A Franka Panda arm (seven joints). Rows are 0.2 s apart.
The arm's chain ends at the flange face. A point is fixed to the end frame.
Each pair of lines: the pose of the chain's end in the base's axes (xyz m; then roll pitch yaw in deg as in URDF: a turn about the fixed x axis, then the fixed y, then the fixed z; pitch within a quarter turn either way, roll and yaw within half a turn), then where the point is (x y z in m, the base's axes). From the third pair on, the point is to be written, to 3 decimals.
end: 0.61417, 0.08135, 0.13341, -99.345, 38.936, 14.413
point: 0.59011 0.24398 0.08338
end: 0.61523, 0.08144, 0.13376, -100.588, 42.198, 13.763
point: 0.58806 0.24246 0.08021
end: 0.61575, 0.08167, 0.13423, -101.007, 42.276, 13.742
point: 0.588 0.242 0.080
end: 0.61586, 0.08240, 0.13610, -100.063, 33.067, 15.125
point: 0.594 0.245 0.086
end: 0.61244, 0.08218, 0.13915, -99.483, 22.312, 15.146
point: 0.599 0.248 0.096
